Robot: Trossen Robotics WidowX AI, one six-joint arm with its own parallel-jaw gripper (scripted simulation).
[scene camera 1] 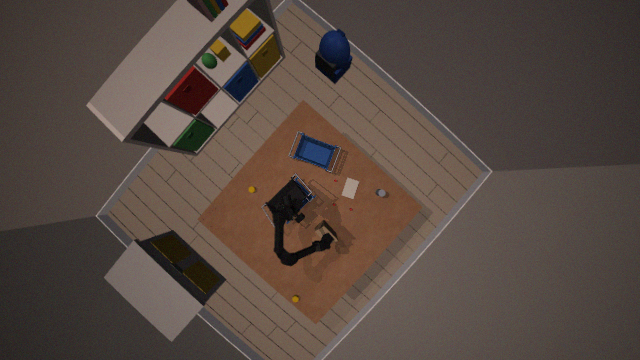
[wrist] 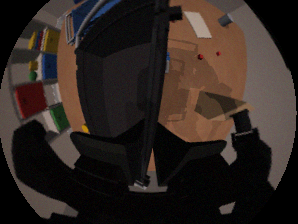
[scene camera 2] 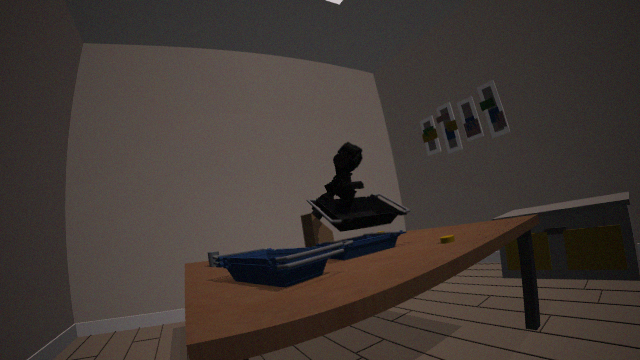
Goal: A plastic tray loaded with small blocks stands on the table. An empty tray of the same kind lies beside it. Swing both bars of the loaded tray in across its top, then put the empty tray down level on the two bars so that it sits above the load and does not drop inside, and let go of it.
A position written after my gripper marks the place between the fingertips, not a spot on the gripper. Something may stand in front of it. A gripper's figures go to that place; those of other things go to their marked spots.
My gripper [wrist: 148,121]: 10 cm from the lens. A tray [wrist: 121,61] is 14 cm from the lens.
